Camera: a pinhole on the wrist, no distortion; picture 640 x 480 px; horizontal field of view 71.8 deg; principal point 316.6 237.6 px. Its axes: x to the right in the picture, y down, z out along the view. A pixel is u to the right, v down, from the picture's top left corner.
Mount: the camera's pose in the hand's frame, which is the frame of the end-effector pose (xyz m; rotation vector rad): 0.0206 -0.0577 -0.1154 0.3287 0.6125 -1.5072
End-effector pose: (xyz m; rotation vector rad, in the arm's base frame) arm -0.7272 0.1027 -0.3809 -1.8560 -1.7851 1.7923
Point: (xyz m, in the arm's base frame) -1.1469 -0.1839 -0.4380
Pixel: 93 108
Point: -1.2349 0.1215 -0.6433
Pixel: 142 411
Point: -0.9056 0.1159 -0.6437
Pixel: outside the picture
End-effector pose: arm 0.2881 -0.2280 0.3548 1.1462 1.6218 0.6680
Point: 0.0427 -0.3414 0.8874
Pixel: behind the camera
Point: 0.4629 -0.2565 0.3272
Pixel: outside the picture
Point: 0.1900 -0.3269 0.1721
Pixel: 544 89
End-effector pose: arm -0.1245 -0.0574 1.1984 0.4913 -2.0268 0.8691
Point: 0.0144 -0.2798 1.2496
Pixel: 432 75
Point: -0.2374 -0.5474 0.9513
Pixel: 106 26
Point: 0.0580 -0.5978 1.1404
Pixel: 392 34
